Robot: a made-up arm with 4 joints. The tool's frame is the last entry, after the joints.
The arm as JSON. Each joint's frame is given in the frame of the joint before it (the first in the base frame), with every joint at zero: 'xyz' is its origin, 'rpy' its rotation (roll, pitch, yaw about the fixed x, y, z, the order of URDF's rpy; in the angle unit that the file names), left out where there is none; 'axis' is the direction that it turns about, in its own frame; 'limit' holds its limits. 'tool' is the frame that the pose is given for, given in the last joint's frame.
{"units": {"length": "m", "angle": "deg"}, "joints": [
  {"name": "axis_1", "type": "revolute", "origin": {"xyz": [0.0, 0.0, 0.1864], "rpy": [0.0, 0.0, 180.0]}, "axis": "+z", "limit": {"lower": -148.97, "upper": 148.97}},
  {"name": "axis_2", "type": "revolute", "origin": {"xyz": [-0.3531, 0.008, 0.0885], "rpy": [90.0, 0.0, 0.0]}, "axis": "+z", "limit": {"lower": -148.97, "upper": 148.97}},
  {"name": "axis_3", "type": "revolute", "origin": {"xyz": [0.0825, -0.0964, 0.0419], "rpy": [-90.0, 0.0, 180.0]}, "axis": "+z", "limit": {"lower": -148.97, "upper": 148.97}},
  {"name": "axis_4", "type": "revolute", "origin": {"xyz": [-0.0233, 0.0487, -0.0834], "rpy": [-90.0, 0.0, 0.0]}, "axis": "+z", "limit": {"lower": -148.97, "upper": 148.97}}
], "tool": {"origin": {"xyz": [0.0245, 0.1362, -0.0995], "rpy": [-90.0, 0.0, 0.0]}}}
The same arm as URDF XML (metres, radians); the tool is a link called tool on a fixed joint. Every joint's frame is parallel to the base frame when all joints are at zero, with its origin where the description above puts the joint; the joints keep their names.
<robot name="arm">
<joint name="axis_1" type="revolute"><parent link="base"/><child link="link1"/><origin xyz="0.0000 0.0000 0.1864" rpy="0.0000 0.0000 0.0000"/><axis xyz="0 0 1"/><limit lower="-2.6000" upper="2.6000"/></joint>
<joint name="axis_2" type="revolute"><parent link="link1"/><child link="link2"/><origin xyz="0.3531 -0.0080 0.0885" rpy="0.0000 0.0000 0.0000"/><axis xyz="0 1 0"/><limit lower="-2.6000" upper="2.6000"/></joint>
<joint name="axis_3" type="revolute"><parent link="link2"/><child link="link3"/><origin xyz="-0.0825 0.0419 -0.0964" rpy="0.0000 0.0000 0.0000"/><axis xyz="0 0 -1"/><limit lower="-2.6000" upper="2.6000"/></joint>
<joint name="axis_4" type="revolute"><parent link="link3"/><child link="link4"/><origin xyz="-0.0233 -0.0487 0.0834" rpy="0.0000 0.0000 0.0000"/><axis xyz="0 -1 0"/><limit lower="-2.6000" upper="2.6000"/></joint>
<joint name="tool_joint" type="fixed"><parent link="link4"/><child link="tool"/><origin xyz="0.0245 0.0995 0.1362" rpy="0.0000 0.0000 0.0000"/></joint>
<link name="base"/>
<link name="link1"/>
<link name="link2"/>
<link name="link3"/>
<link name="link4"/>
<link name="tool"/>
</robot>

